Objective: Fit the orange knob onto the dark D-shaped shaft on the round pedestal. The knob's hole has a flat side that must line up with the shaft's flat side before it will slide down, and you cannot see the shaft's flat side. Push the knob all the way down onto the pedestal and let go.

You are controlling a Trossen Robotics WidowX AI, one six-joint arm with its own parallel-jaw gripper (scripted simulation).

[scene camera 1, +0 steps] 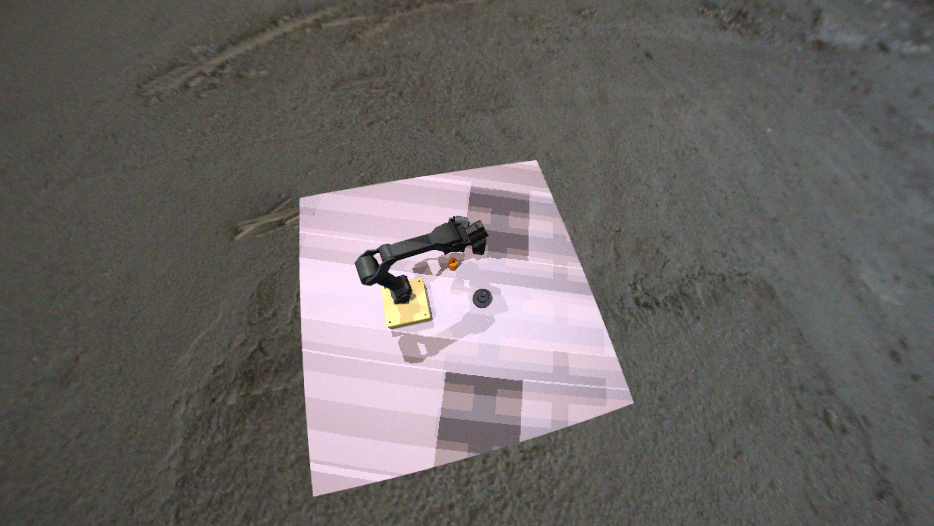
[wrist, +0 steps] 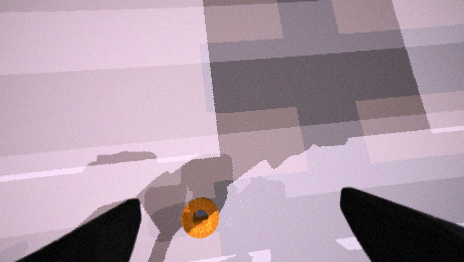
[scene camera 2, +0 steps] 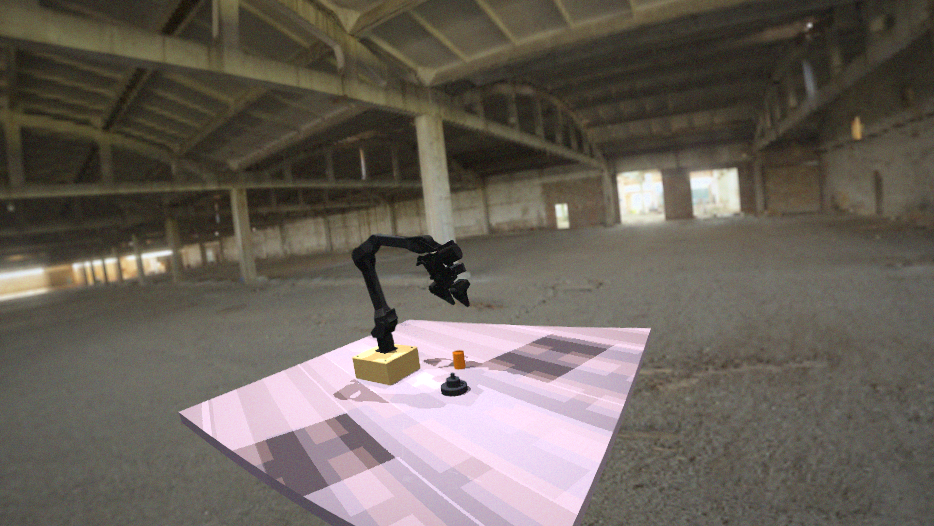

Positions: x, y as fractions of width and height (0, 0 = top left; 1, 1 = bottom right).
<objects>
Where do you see an orange knob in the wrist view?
0.44, 0.86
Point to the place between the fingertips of my gripper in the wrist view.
At 0.52, 0.77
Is my gripper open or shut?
Open.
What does my gripper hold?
Nothing.
</objects>
